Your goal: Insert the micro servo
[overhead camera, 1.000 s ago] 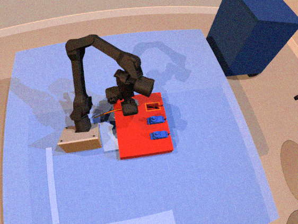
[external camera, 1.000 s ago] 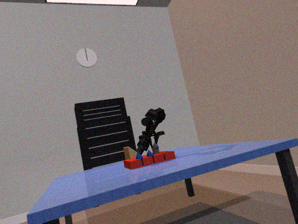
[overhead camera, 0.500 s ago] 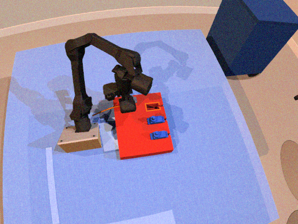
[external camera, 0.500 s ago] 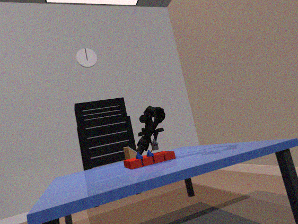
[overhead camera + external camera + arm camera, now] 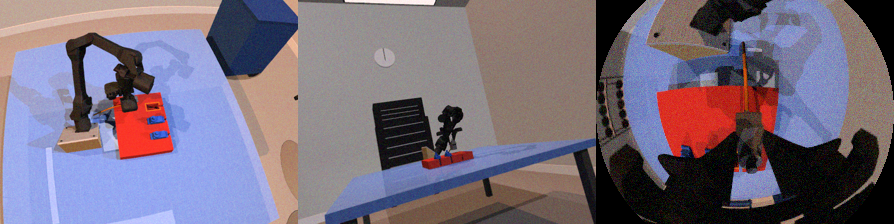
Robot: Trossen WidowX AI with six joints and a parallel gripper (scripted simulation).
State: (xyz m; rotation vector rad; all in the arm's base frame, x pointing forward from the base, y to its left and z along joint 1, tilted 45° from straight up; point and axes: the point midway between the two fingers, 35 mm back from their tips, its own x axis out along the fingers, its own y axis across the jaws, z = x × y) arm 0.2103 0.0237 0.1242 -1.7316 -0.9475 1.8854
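My gripper tip is now 30 mm short of the red deck, 80 mm to the left of it and 100 mm above it.
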